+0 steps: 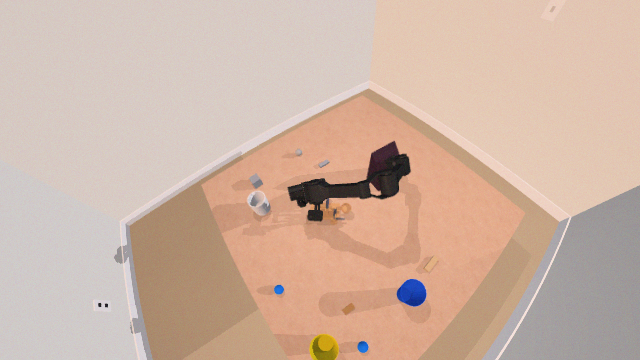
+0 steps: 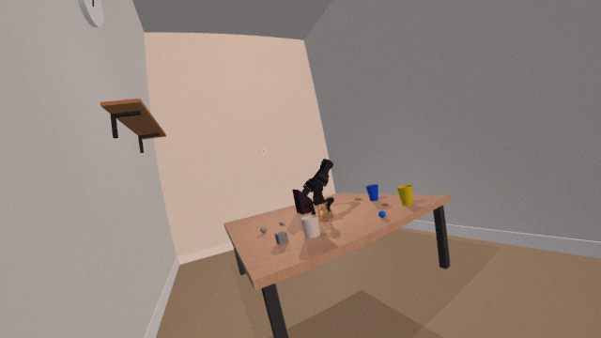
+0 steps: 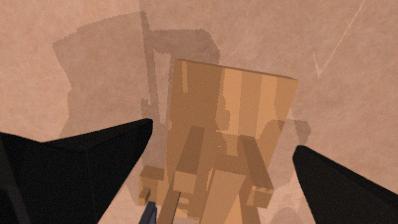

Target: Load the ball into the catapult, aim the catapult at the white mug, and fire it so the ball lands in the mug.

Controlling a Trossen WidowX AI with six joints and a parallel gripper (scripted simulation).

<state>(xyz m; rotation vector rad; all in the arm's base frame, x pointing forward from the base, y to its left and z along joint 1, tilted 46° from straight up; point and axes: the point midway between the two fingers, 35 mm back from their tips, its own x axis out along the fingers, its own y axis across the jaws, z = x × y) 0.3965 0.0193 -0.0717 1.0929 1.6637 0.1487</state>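
The black ball lies 190 mm behind my gripper tip, 20 mm to the left of it and 20 mm below it. From my gripper tip the other things lie so: white mug 230 mm ahead, 170 mm to the right, 10 mm below; then grey bar 170 mm behind, 240 mm to the right, 30 mm below; then catapult 50 mm behind, 50 mm to the left, 20 mm above.
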